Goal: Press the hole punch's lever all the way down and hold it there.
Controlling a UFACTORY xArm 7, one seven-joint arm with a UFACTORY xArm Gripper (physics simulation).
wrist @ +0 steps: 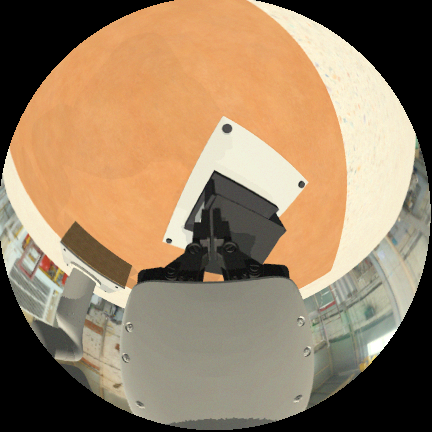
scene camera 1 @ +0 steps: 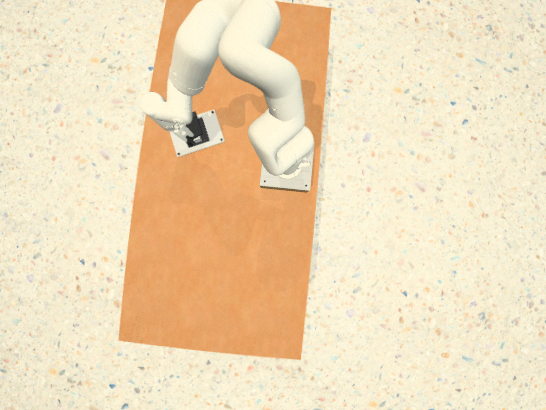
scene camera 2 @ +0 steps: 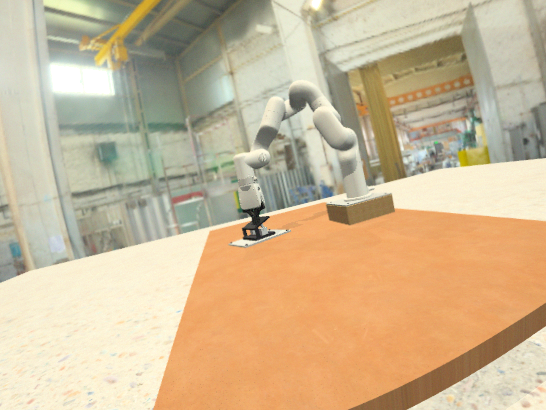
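Where they show: gripper, fingertip midpoint: [wrist: 210, 219] [scene camera 1: 188, 138] [scene camera 2: 257, 224]; arm's base, origin of the base link: [wrist: 85, 273] [scene camera 2: 357, 198].
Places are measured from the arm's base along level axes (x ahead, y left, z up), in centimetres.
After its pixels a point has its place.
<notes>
The black hole punch [scene camera 1: 204, 135] @[x 37.0, y -19.4, z -6.4 cm] [scene camera 2: 250, 237] @[x 45.9, y -19.7, z -6.3 cm] [wrist: 242, 188] @[x 46.1, y -18.9, z -6.4 cm] stands on a white plate [scene camera 1: 215, 131] @[x 31.9, y -21.3, z -7.5 cm] [scene camera 2: 283, 232] @[x 31.9, y -15.4, z -7.6 cm] [wrist: 250, 155] @[x 50.0, y -16.8, z -7.5 cm]. Its broad lever [scene camera 2: 260, 223] @[x 41.0, y -16.3, z -1.1 cm] [wrist: 252, 227] @[x 44.4, y -21.2, z -1.7 cm] is tilted, with a gap beneath it in scene camera 2. My gripper [scene camera 2: 255, 218] @[x 42.6, y -16.2, z -1.0 cm] [wrist: 210, 219] @[x 42.6, y -16.2, z -1.0 cm] is shut with nothing between its fingers. Its fingertips are down at the lever's upper side, near its left edge in the wrist view; they look to be touching it, but the exact contact is hidden. In scene camera 1 the arm hides the fingertips and part of the punch.
The orange table top [scene camera 1: 215, 260] @[x 37.2, y 40.2, z -8.4 cm] [scene camera 2: 350, 300] @[x 51.8, y 59.0, z -8.3 cm] [wrist: 125, 100] @[x 45.9, y 1.9, z -8.3 cm] carries the plate near one long edge. The arm's base block [scene camera 1: 285, 183] @[x 1.5, y 8.2, z 0.0 cm] [scene camera 2: 361, 211] @[x 6.7, y 9.2, z -4.2 cm] [wrist: 96, 256] @[x 10.7, y -3.1, z -4.1 cm] stands near the opposite long edge. The arm arches above the table between them.
</notes>
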